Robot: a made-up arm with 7 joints.
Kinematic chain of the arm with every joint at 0, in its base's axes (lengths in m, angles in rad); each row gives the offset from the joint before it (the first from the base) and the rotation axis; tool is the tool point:
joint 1: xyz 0 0 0.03 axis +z
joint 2: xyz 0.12 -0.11 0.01 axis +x
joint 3: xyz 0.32 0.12 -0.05 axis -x
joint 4: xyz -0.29 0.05 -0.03 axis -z
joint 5: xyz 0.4 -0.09 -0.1 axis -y
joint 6: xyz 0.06 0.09 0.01 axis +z
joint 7: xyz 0 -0.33 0.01 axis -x
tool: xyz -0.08 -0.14 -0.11
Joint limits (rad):
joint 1: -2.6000..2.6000
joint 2: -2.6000..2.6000
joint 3: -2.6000..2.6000
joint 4: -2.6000..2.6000
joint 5: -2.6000..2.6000
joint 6: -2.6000..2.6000
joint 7: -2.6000..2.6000
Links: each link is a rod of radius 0.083 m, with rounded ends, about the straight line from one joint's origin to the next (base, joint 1, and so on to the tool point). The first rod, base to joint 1, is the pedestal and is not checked.
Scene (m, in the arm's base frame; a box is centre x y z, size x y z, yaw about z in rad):
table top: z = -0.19
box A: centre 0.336 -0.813 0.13 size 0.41 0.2 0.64 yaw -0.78
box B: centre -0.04 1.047 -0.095 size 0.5 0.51 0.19 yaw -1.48
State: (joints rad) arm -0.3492 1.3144 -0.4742 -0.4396 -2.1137 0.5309 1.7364
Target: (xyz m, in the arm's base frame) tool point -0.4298 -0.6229 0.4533
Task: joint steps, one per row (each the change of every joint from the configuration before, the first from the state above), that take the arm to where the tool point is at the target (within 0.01 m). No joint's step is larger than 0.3 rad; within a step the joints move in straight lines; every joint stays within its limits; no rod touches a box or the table.
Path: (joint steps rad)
1: -0.1040 -0.0590 -0.0140 -0.2494 0.0238 -0.1539 -0.0447
2: -0.1040 -0.0590 -0.0140 -0.2495 0.0237 -0.1538 -0.0448
3: -0.1039 -0.0590 -0.0141 -0.2494 0.0238 -0.1539 -0.0447
4: -0.1040 -0.0589 -0.0140 -0.2494 0.0238 -0.1538 -0.0448
5: -0.2384 0.1415 -0.1233 0.0450 0.1971 -0.1265 0.1588
6: -0.2384 0.1416 -0.1233 0.0450 0.1972 -0.1265 0.1587
7: -0.2383 0.1416 -0.1234 0.0450 0.1971 -0.1265 0.1588

